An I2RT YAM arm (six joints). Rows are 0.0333 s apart.
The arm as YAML. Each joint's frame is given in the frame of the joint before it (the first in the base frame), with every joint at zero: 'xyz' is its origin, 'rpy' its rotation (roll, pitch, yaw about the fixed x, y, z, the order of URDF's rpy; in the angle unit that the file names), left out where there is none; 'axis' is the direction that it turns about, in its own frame. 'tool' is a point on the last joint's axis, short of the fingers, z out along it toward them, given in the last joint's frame.
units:
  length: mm
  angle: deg
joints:
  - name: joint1
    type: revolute
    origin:
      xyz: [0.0, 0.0, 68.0]
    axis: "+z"
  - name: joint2
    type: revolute
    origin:
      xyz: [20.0, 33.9, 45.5]
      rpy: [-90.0, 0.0, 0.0]
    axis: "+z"
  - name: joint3
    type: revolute
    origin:
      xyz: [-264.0, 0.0, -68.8]
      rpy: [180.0, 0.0, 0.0]
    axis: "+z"
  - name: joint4
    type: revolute
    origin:
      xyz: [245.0, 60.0, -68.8]
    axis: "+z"
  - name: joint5
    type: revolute
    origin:
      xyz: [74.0, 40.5, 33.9]
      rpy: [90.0, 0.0, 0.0]
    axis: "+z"
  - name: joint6
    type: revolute
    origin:
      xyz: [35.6, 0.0, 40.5]
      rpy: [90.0, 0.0, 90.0]
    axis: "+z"
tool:
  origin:
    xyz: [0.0, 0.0, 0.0]
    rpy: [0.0, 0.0, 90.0]
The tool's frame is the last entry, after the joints.
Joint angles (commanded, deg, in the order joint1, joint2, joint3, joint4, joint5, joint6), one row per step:
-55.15, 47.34, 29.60, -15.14, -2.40, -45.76
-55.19, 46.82, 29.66, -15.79, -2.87, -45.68
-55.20, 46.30, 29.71, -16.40, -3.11, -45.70
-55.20, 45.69, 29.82, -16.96, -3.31, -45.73
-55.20, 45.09, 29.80, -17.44, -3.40, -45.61
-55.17, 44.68, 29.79, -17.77, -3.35, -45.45
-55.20, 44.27, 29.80, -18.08, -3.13, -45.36
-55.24, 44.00, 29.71, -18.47, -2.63, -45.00
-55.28, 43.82, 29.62, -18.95, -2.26, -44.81
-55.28, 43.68, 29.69, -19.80, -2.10, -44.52
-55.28, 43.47, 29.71, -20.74, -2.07, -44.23
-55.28, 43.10, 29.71, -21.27, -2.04, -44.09
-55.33, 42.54, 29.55, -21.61, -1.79, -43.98
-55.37, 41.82, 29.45, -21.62, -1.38, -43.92
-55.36, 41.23, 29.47, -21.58, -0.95, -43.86
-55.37, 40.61, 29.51, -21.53, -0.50, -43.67
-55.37, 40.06, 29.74, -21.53, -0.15, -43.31
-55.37, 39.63, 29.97, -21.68, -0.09, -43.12
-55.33, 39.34, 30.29, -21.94, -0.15, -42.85
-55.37, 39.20, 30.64, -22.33, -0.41, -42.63
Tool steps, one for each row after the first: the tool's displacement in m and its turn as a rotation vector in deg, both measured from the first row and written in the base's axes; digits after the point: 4 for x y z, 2 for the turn. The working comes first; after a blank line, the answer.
Tool pose at each row, in the base's axes (x y z in m, rotation vector in deg; the steps are taken from these numbers as rounded here):
0.1068, -0.1508, 0.2307, 9.33, 132.02, -53.78
0.1060, -0.1493, 0.2315, 9.17, 131.90, -53.28
0.1051, -0.1479, 0.2323, 9.00, 131.86, -53.05
0.1042, -0.1464, 0.2337, 8.82, 131.64, -53.01
0.1033, -0.1449, 0.2345, 8.89, 131.49, -52.95
0.1026, -0.1439, 0.2350, 9.06, 131.39, -52.95
0.1018, -0.1430, 0.2357, 9.33, 131.34, -53.20
0.1008, -0.1424, 0.2353, 10.13, 131.62, -53.33
0.1000, -0.1418, 0.2344, 10.68, 132.06, -53.29
0.0993, -0.1409, 0.2339, 11.18, 132.63, -52.80
0.0984, -0.1398, 0.2331, 11.61, 133.21, -52.14
0.0976, -0.1387, 0.2332, 11.81, 133.33, -51.97
0.0964, -0.1375, 0.2332, 12.15, 133.33, -52.22
0.0952, -0.1363, 0.2344, 12.46, 132.89, -53.05
0.0943, -0.1355, 0.2361, 12.73, 132.40, -53.90
0.0934, -0.1346, 0.2380, 13.19, 131.81, -54.75
0.0926, -0.1339, 0.2407, 13.75, 131.06, -55.47
0.0920, -0.1332, 0.2429, 13.95, 130.53, -55.80
0.0918, -0.1325, 0.2451, 14.13, 130.08, -55.85
0.0915, -0.1321, 0.2470, 14.23, 129.84, -55.59

-0.0008, 0.0015, 0.0008, 0.25, -0.23, 0.31
-0.0017, 0.0029, 0.0016, 0.34, -0.29, 0.52
-0.0026, 0.0044, 0.0030, 0.25, -0.46, 0.70
-0.0035, 0.0059, 0.0038, 0.26, -0.63, 0.71
-0.0042, 0.0069, 0.0043, 0.27, -0.76, 0.61
-0.0050, 0.0078, 0.0050, 0.16, -0.78, 0.35
-0.0060, 0.0084, 0.0046, 0.36, -0.67, -0.31
-0.0068, 0.0090, 0.0037, 0.66, -0.42, -0.76
-0.0075, 0.0099, 0.0032, 1.28, -0.17, -1.06
-0.0084, 0.0110, 0.0024, 2.00, 0.06, -1.25
-0.0092, 0.0121, 0.0025, 2.19, 0.07, -1.36
-0.0104, 0.0133, 0.0025, 2.11, 0.07, -1.68
-0.0116, 0.0145, 0.0037, 1.51, -0.13, -2.08
-0.0125, 0.0153, 0.0054, 0.88, -0.36, -2.46
-0.0134, 0.0162, 0.0073, 0.25, -0.72, -2.95
-0.0142, 0.0169, 0.0100, -0.31, -1.27, -3.43
-0.0148, 0.0176, 0.0122, -0.64, -1.67, -3.58
-0.0150, 0.0183, 0.0144, -0.77, -2.09, -3.63
-0.0153, 0.0187, 0.0163, -0.66, -2.41, -3.56

